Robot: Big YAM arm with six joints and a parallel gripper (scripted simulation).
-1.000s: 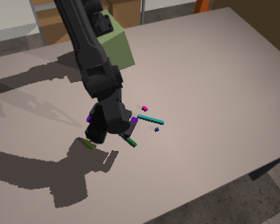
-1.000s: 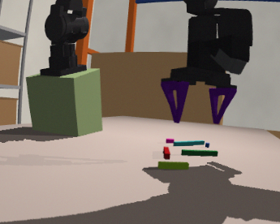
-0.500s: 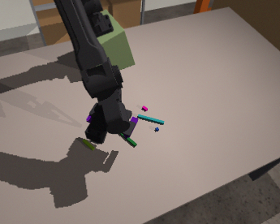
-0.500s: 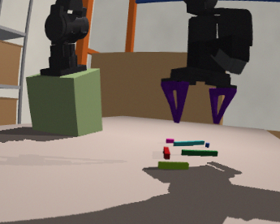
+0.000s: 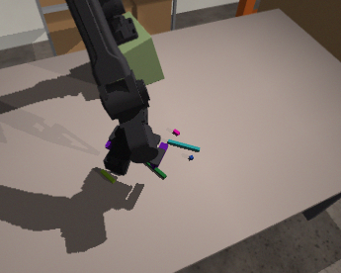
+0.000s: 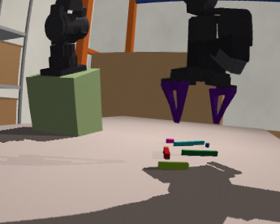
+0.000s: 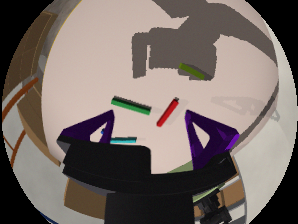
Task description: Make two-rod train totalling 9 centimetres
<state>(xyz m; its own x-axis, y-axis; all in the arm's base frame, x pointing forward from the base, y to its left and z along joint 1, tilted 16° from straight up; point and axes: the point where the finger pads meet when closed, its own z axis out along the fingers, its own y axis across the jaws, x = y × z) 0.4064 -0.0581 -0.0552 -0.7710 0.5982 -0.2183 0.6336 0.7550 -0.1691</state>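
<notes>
Right now my hand is 11 cm past the magenta rod, 15 cm to the right of it and 7 cm above it. From my hand the other things lie so: red rod: 6 cm behind, 7 cm below; then lime rod: 1 cm behind, 9 cm to the right, 7 cm below; then green rod: 5 cm to the left, 7 cm below.
</notes>
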